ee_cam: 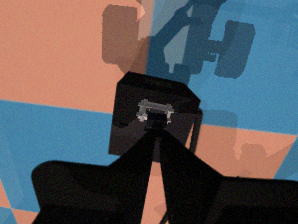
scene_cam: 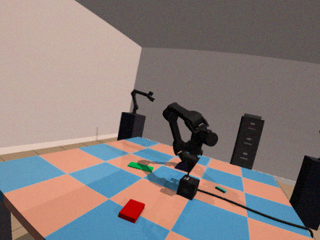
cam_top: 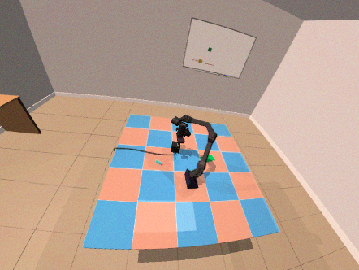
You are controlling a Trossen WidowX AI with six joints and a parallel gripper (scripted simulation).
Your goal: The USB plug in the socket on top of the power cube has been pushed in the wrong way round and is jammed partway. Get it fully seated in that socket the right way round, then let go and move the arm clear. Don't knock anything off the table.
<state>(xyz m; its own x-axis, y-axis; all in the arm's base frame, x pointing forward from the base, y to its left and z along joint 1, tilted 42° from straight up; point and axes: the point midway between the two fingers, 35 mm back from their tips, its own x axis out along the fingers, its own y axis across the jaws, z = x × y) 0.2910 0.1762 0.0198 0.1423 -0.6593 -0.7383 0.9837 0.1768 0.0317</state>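
My gripper tip is now 40 mm above the USB socket. Round my gripper tip: USB plug 20 mm below; red block 290 mm ahead, 80 mm to the right, 100 mm below; small teal piece 180 mm behind, 150 mm to the left, 100 mm below.
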